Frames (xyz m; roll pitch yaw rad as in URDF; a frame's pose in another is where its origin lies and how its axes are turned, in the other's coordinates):
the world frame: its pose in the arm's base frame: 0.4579 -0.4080 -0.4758 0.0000 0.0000 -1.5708
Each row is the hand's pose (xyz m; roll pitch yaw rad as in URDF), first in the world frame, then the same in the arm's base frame.
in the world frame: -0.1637 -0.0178 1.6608 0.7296 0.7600 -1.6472
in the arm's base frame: 0.4401 -0.2443 1.1850 0.7296 0.7600 3.0652
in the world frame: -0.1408 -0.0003 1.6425 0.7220 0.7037 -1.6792
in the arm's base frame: 0.4576 -0.2672 1.1667 0.7220 0.7037 3.0332
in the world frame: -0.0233 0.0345 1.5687 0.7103 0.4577 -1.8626
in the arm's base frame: 0.4924 -0.3847 1.0929 0.7103 0.4577 2.8498
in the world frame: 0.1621 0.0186 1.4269 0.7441 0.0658 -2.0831
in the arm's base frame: 0.4765 -0.5701 0.9511 0.7441 0.0658 2.6293
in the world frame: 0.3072 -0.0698 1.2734 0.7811 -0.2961 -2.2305
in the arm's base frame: 0.3881 -0.7152 0.7976 0.7811 -0.2961 2.4819
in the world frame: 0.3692 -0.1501 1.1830 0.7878 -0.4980 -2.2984
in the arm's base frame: 0.3078 -0.7772 0.7072 0.7878 -0.4980 2.4140
